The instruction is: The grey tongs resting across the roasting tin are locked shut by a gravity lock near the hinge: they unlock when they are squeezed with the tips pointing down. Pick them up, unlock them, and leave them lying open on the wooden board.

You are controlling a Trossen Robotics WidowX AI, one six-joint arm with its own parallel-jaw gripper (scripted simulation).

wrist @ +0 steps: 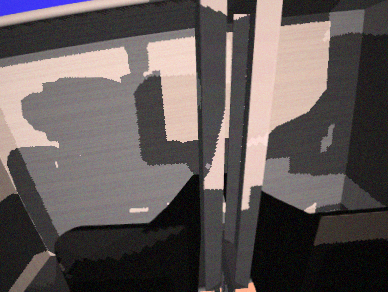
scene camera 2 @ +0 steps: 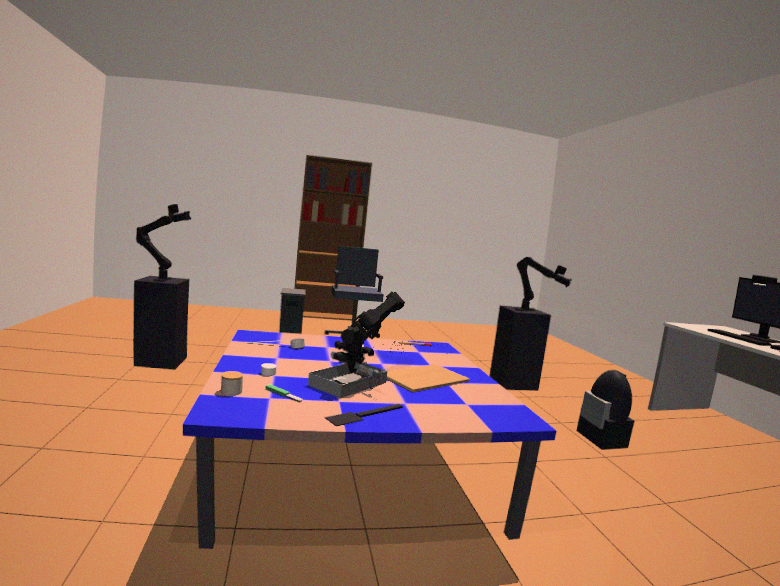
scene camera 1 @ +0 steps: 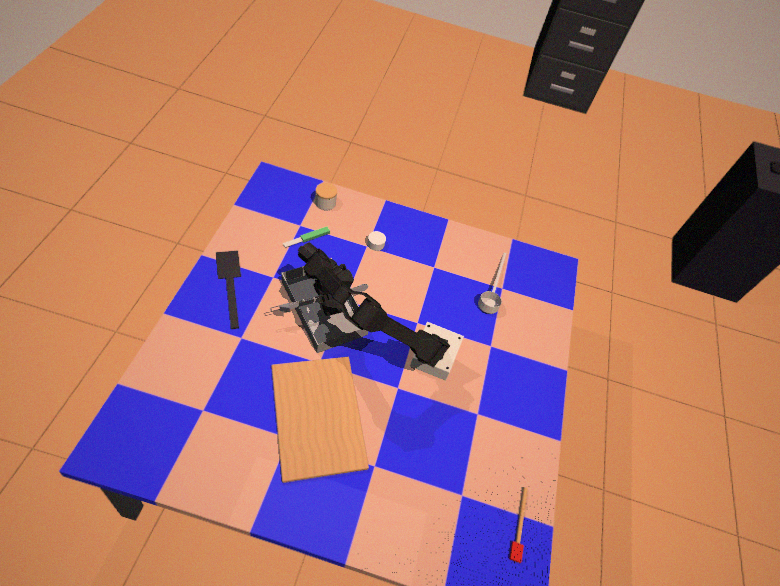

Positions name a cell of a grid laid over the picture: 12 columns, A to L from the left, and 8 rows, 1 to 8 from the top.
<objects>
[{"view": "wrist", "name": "my gripper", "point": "G5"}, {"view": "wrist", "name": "dark grey roasting tin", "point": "D4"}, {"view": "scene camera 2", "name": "my gripper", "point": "F6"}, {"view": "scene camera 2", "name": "dark grey roasting tin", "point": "F6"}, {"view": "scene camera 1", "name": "black spatula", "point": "D4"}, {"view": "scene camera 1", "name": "dark grey roasting tin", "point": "F5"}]
</objects>
